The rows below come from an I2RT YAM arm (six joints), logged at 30 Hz.
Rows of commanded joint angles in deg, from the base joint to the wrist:
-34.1 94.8 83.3 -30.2 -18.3 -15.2
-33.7 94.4 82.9 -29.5 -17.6 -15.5
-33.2 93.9 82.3 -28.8 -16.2 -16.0
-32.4 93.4 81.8 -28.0 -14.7 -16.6
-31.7 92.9 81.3 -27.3 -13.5 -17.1
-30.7 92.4 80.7 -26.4 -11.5 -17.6
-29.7 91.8 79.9 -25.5 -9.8 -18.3
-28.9 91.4 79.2 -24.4 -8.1 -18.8
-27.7 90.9 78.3 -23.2 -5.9 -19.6
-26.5 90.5 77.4 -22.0 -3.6 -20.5
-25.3 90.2 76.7 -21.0 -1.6 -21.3
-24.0 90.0 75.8 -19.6 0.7 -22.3
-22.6 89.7 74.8 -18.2 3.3 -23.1
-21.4 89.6 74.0 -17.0 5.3 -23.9
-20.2 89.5 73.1 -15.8 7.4 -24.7
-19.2 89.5 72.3 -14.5 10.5 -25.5
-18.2 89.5 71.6 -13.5 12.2 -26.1
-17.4 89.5 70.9 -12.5 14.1 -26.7
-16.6 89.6 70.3 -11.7 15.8 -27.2
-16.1 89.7 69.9 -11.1 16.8 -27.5
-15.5 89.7 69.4 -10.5 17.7 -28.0
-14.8 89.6 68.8 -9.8 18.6 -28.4
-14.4 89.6 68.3 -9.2 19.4 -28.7
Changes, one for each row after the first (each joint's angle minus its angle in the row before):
0.4 -0.4 -0.4 0.7 0.7 -0.3
0.5 -0.5 -0.6 0.7 1.4 -0.5
0.8 -0.5 -0.5 0.8 1.5 -0.6
0.7 -0.5 -0.5 0.7 1.2 -0.5
1.0 -0.5 -0.6 0.9 2.0 -0.5
1.0 -0.6 -0.8 0.9 1.7 -0.7
0.8 -0.4 -0.7 1.1 1.7 -0.5
1.2 -0.5 -0.9 1.2 2.2 -0.8
1.2 -0.4 -0.9 1.2 2.3 -0.9
1.2 -0.3 -0.7 1.0 2.0 -0.8
1.3 -0.2 -0.9 1.4 2.3 -1.0
1.4 -0.3 -1.0 1.4 2.6 -0.8
1.2 -0.1 -0.8 1.2 2.0 -0.8
1.2 -0.1 -0.9 1.2 2.1 -0.8
1.0 0.0 -0.8 1.3 3.1 -0.8
1.0 0.0 -0.7 1.0 1.7 -0.6
0.8 0.0 -0.7 1.0 1.9 -0.6
0.8 0.1 -0.6 0.8 1.7 -0.5
0.5 0.1 -0.4 0.6 1.0 -0.3
0.6 0.0 -0.5 0.6 0.9 -0.5
0.7 -0.1 -0.6 0.7 0.9 -0.4
0.4 0.0 -0.5 0.6 0.8 -0.3

